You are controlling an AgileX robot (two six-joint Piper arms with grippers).
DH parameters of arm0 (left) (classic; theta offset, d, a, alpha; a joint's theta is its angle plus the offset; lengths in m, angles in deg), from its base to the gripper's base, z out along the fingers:
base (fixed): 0 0 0 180
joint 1: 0 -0.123 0 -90
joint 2: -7.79 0 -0.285 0
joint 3: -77.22 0 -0.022 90
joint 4: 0 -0.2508 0 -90
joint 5: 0 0 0.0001 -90
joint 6: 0 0.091 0 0
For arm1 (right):
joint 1: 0 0.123 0 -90
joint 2: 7.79 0 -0.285 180
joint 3: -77.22 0 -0.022 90
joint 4: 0 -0.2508 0 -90
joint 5: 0 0 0.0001 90
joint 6: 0 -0.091 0 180
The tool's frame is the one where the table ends.
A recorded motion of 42 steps. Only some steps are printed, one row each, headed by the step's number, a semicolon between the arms.
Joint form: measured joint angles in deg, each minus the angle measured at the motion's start. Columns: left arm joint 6, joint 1, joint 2, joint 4, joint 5, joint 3; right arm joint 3, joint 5, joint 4, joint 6, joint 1, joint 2.
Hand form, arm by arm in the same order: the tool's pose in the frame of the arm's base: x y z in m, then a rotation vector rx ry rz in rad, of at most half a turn. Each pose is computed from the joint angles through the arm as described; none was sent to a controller.
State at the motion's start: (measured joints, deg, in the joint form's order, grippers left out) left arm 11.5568 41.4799 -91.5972 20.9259 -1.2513 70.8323; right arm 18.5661 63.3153 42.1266 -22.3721 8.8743 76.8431
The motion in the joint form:
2: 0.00 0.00 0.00 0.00 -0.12 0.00; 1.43 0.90 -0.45 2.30 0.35 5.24
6: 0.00 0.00 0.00 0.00 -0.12 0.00; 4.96 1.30 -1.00 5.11 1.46 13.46
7: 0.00 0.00 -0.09 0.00 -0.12 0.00; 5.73 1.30 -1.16 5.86 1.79 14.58
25: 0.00 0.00 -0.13 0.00 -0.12 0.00; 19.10 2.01 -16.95 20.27 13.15 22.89
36: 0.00 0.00 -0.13 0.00 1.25 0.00; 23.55 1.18 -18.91 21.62 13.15 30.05
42: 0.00 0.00 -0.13 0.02 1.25 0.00; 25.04 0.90 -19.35 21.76 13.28 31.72
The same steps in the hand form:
2: 0.2847 -0.2528 0.3304 0.5356 1.8389 -0.6152; 0.2153 0.0901 0.2093 -0.6409 1.4704 0.6126
6: 0.2847 -0.2528 0.3304 0.5356 1.8389 -0.6152; 0.2373 0.0982 0.1894 -0.6728 1.5203 0.6138
7: 0.2850 -0.2530 0.3298 0.5360 1.8404 -0.6147; 0.2410 0.1002 0.1873 -0.6834 1.5196 0.6092
25: 0.2851 -0.2531 0.3295 0.5362 1.8411 -0.6144; 0.2872 0.1541 0.2049 -0.7028 1.3161 0.4744
36: 0.2860 -0.2529 0.3315 0.5238 1.8201 -0.6138; 0.3116 0.1609 0.1803 -0.6953 1.3767 0.4474
42: 0.2860 -0.2529 0.3315 0.5235 1.8202 -0.6140; 0.3180 0.1637 0.1757 -0.6926 1.3849 0.4438

